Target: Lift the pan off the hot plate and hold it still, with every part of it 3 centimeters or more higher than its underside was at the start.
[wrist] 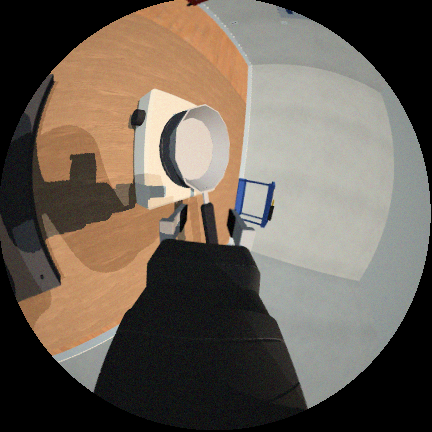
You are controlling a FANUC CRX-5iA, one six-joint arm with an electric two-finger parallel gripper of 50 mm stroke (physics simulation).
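Frame: origin at the arm's base, x ahead, y left, z up, level; metres.
Seen in the pictures: gripper, between the fingertips: point(207, 214).
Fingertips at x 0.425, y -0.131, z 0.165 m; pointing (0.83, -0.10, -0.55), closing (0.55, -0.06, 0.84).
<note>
Offsets run from my fingertips to a thing's top centre.
The light grey pan point(195, 150) is at the upper middle of the wrist view, over the black round plate of the cream hot plate @(dy +0.094, dx +0.105, dz -0.121 m) point(154, 112). The black disc shows along the pan's left side; any contact under the pan is hidden. The pan's black handle @(dy -0.116, dx +0.117, dz -0.035 m) point(210, 225) points down the view toward my gripper. My gripper point(207, 214) is open and empty, with one finger seen on each side of the handle. Neither finger appears to touch it. The handle's lower end is hidden behind the gripper body.
A black knob @(dy +0.154, dx -0.016, dz -0.142 m) point(138, 117) sticks out of the hot plate's left side. A dark mounting plate point(42, 267) lies at the far left of the wooden table point(100, 65). A blue cart point(240, 196) stands beyond the table's right edge. Part of a dark red object shows at the top.
</note>
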